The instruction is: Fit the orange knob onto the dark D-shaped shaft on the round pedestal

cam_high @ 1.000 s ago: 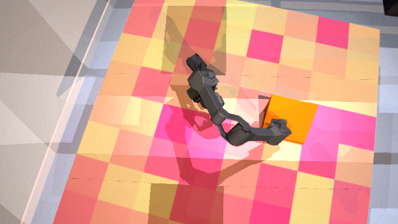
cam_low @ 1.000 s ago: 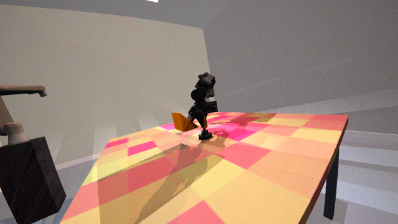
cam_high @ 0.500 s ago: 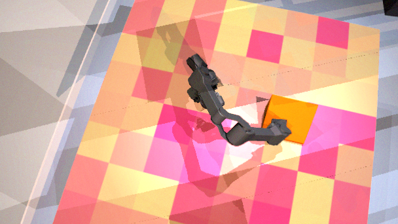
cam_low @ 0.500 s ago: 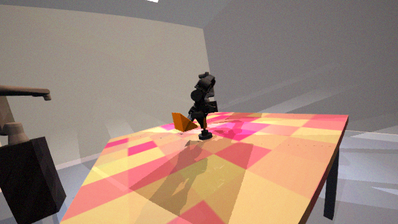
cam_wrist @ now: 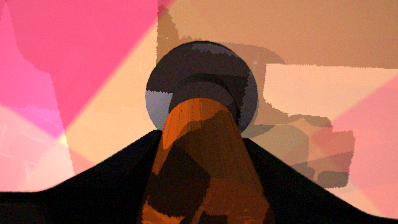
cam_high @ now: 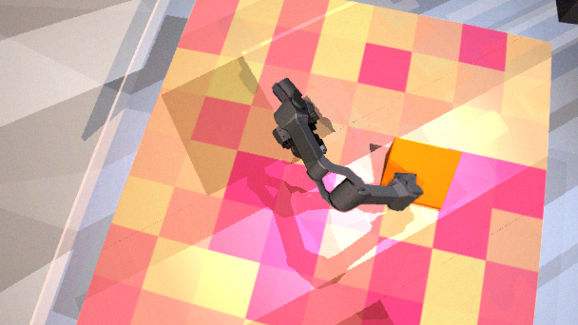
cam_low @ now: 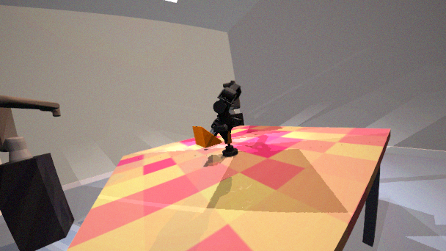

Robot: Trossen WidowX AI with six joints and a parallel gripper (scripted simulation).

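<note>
My gripper tip is now 20 mm below the orange knob. Round my gripper tip: round dark pedestal (40 mm below).
</note>
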